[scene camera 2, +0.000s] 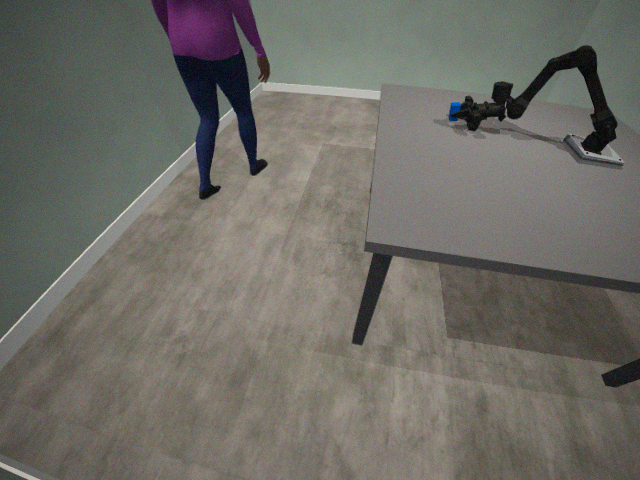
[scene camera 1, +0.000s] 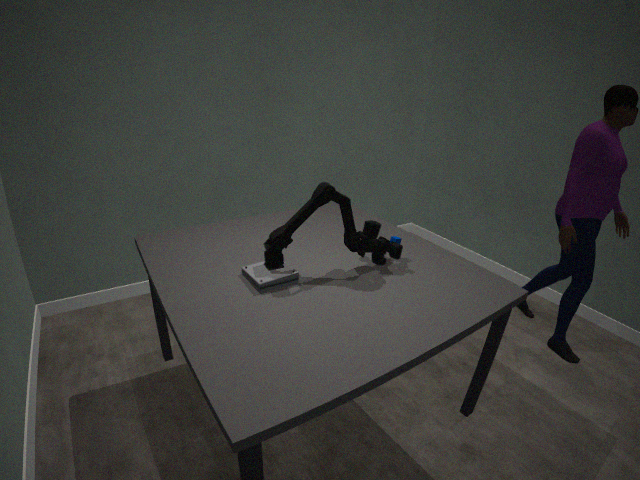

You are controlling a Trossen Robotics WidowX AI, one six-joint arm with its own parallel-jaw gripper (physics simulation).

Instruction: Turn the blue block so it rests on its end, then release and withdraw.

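The blue block [scene camera 1: 395, 239] [scene camera 2: 454, 110] is between the fingertips of my gripper [scene camera 1: 394, 248] [scene camera 2: 458, 114]. In the scene camera 2 view it looks upright or nearly so, with its long side running up and down. In the scene camera 1 view its top shows above the fingers, and the rest is hidden behind them. My gripper is shut on the block and reaches out almost level, low over the table. Whether the block's lower end touches the table cannot be told.
The grey table [scene camera 1: 330, 330] [scene camera 2: 496, 201] carries the arm's white base plate [scene camera 1: 258, 279] [scene camera 2: 612, 157]. The table's far edge lies beyond the block. A person in a purple top [scene camera 1: 594, 170] [scene camera 2: 206, 31] stands on the floor past the table.
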